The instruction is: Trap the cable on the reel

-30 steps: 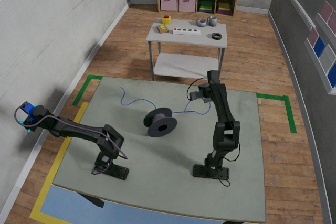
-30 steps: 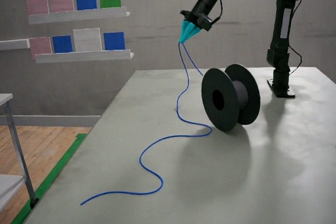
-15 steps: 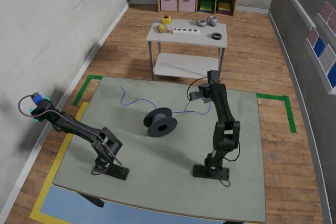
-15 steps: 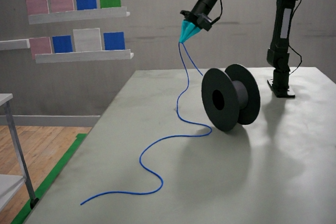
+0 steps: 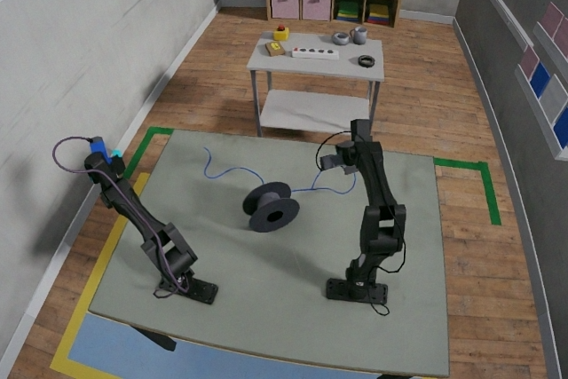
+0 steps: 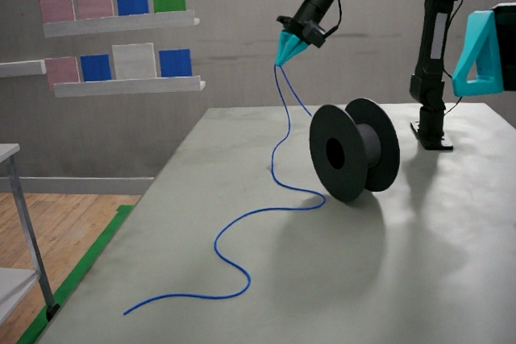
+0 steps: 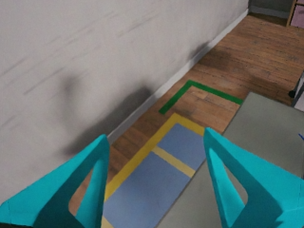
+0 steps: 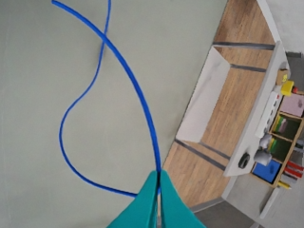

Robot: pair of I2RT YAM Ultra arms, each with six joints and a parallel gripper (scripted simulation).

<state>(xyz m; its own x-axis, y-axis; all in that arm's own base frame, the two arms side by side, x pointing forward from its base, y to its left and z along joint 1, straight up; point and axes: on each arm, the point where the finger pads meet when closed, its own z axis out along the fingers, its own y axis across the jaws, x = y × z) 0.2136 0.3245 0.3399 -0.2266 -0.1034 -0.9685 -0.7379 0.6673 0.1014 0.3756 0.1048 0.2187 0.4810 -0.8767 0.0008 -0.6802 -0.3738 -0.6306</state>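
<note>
Now: the dark reel 540 mm to the right of my left hand, 250 mm below it and 10 mm behind it.
</note>
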